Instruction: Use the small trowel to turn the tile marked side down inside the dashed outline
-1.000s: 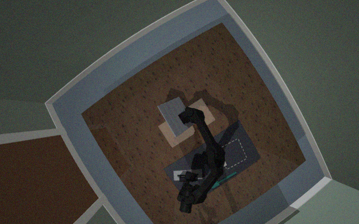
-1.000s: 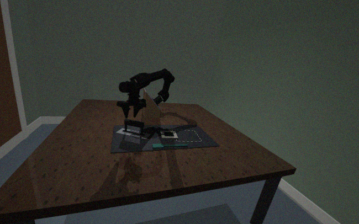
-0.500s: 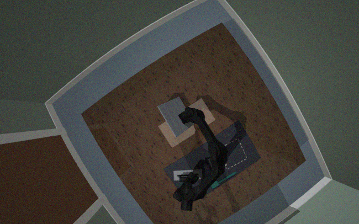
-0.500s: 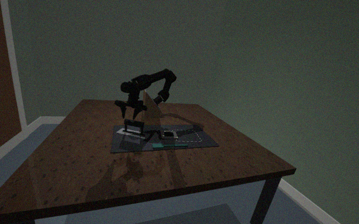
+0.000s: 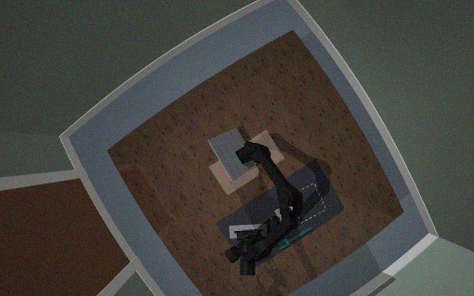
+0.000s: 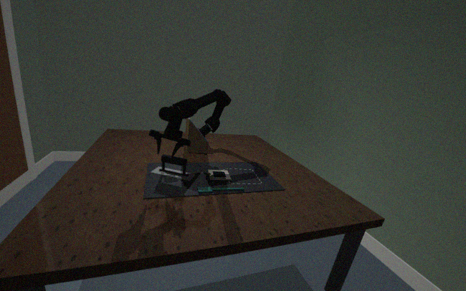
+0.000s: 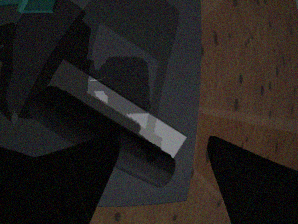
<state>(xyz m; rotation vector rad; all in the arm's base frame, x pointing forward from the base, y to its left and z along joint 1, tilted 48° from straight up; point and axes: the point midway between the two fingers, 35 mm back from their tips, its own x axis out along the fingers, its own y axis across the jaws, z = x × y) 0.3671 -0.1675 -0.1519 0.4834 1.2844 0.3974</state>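
Now: the trowel 60 mm to the left of my gripper tip and 60 mm below it. Round my gripper tip: pale square tile: 270 mm to the left, 90 mm below, 20 mm ahead; teal bar: 220 mm to the left, 160 mm ahead, 90 mm below; dark mat: 240 mm to the left, 120 mm below, 20 mm ahead.
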